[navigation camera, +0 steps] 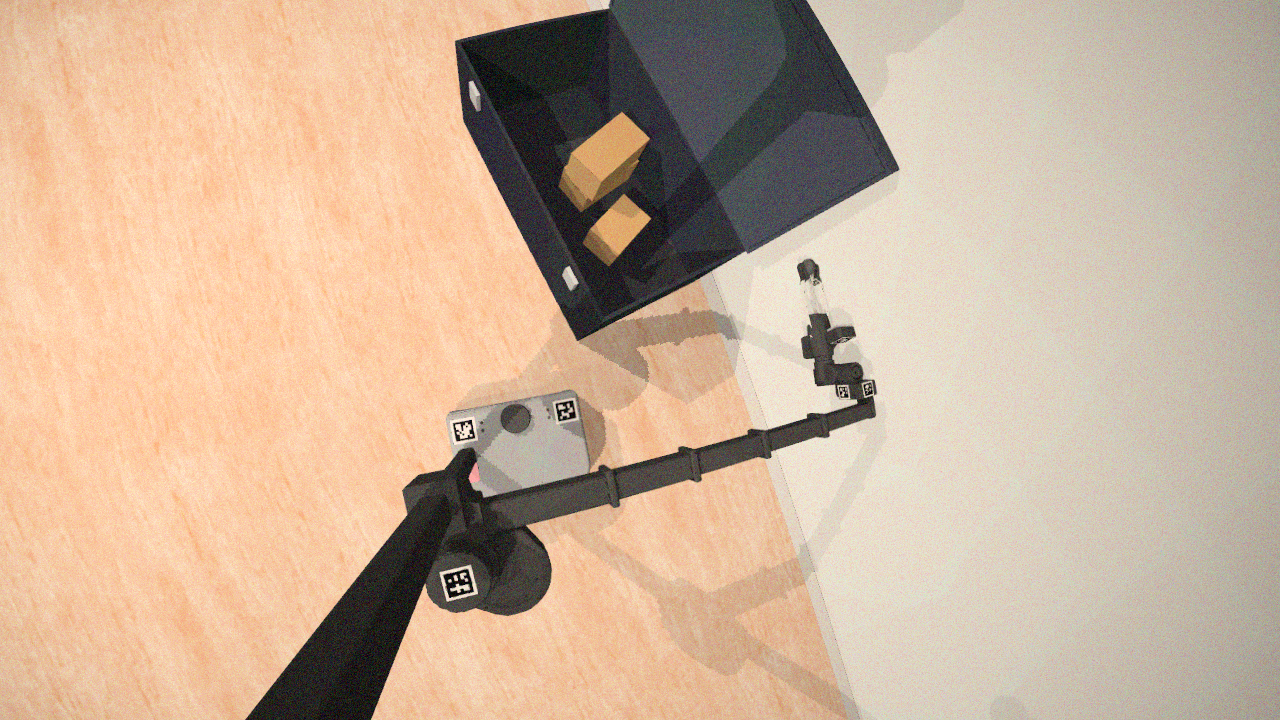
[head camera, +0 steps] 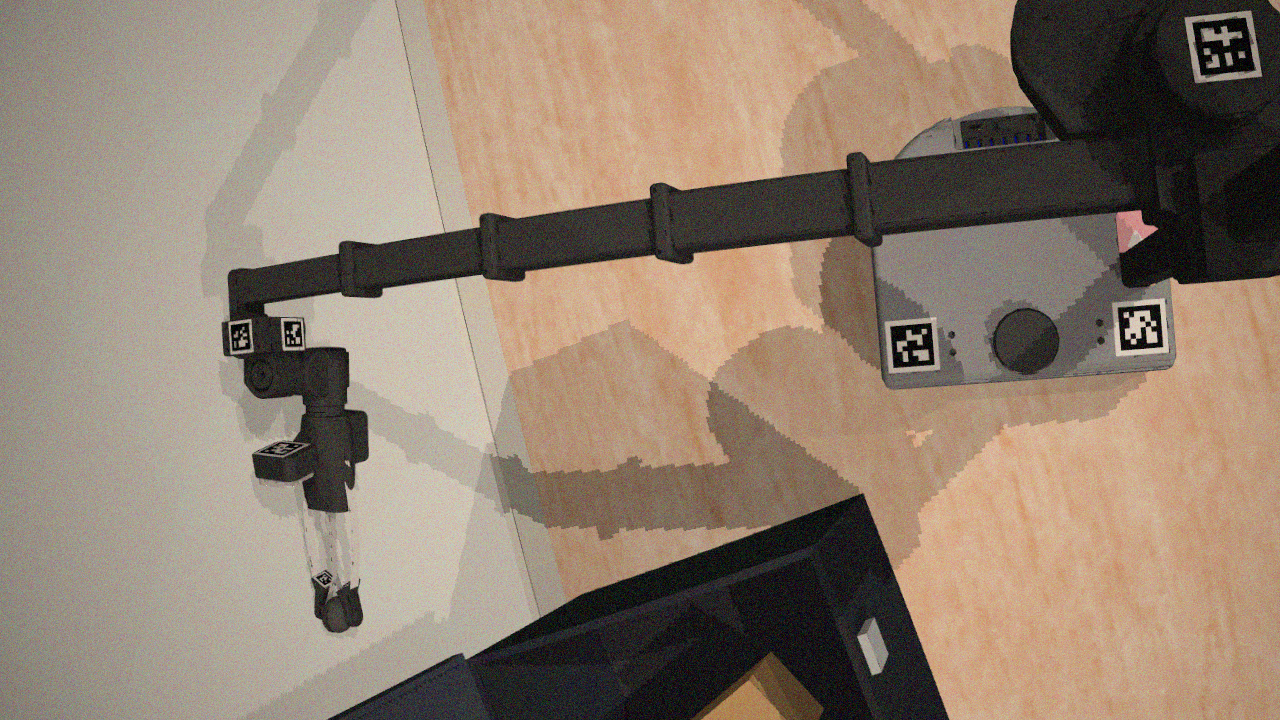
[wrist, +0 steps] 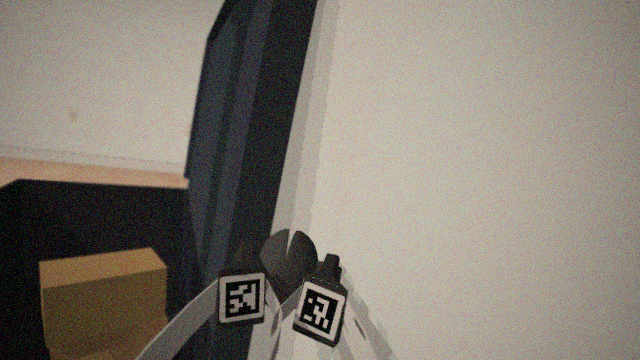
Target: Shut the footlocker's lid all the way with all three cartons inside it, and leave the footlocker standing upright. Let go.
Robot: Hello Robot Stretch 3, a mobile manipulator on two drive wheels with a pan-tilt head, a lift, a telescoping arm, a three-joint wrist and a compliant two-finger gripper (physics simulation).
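The dark footlocker stands upright on the floor. Its lid is open, swung up toward the pale wall. Inside, one tan carton rests on a second carton, mostly hidden beneath it. A third carton lies beside them. Part of a carton shows in the head view and in the wrist view. My gripper is shut and empty. It is outside the footlocker, near the lid's side edge, on the wall side. Contact is unclear.
The pale wall runs behind the footlocker and beside my gripper. My long arm reaches from the mast toward the wall. My base stands on the wood floor.
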